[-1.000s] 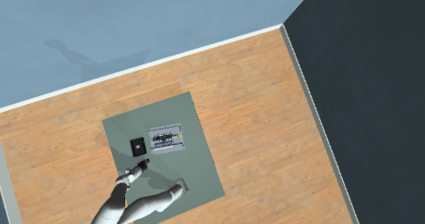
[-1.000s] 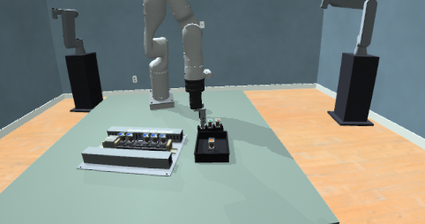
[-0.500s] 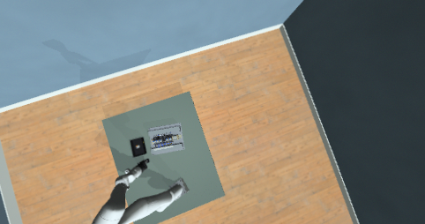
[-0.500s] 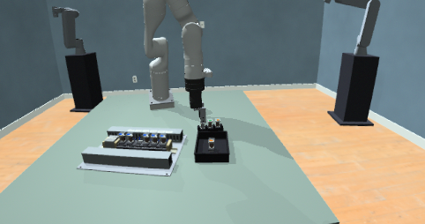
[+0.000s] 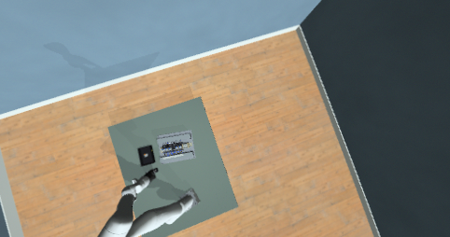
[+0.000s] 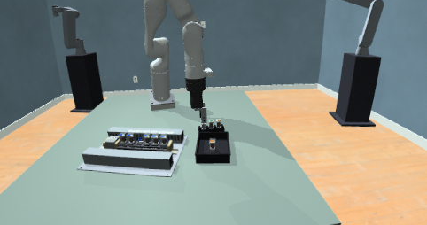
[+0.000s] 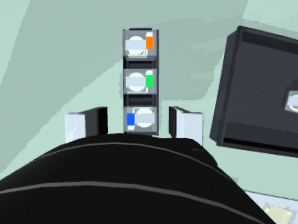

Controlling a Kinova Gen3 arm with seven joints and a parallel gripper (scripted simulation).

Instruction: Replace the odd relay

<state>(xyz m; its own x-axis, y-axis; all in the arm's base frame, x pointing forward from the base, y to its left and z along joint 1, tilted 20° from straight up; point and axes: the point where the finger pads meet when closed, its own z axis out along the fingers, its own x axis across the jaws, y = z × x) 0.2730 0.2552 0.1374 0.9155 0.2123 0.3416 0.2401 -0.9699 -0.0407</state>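
The small black stand lies 60 mm below my hand, 30 mm to the left of it and 10 mm behind it. Round my hand: black tray (150 mm ahead, 60 mm to the left, 50 mm below).
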